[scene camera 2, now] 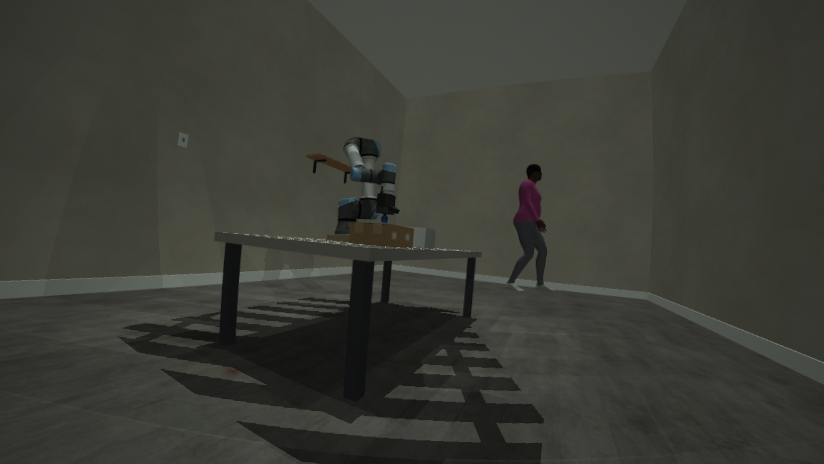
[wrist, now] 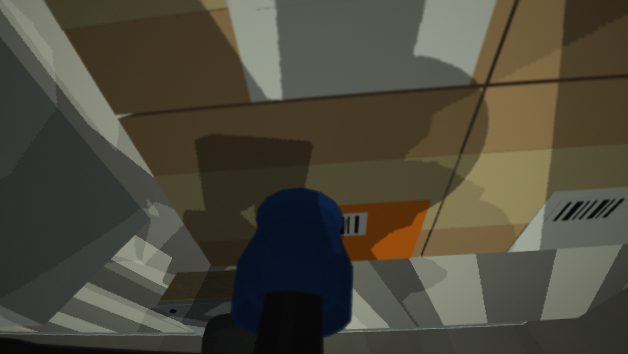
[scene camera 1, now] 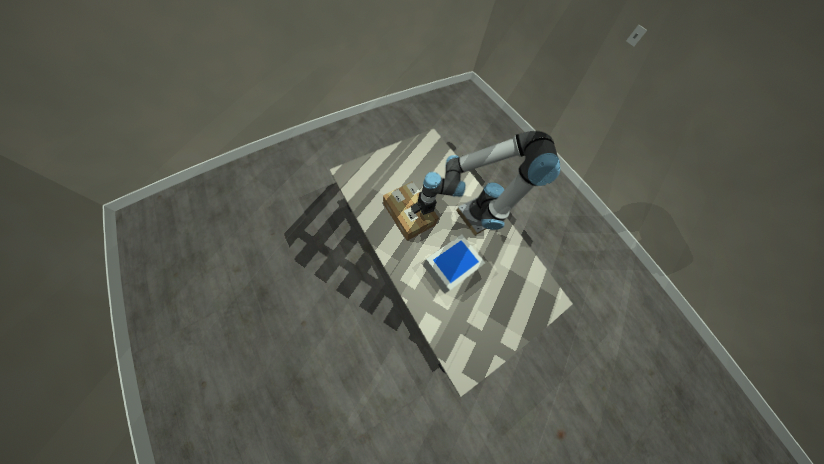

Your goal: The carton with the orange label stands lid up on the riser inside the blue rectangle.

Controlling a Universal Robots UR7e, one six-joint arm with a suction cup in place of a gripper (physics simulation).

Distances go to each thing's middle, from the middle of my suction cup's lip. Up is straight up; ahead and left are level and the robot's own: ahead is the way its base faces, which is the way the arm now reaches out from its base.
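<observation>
My suction cup: 330 mm to the right of the riser with blue rectangle (scene camera 1: 450,265), 30 mm past it, 70 mm above it.
</observation>
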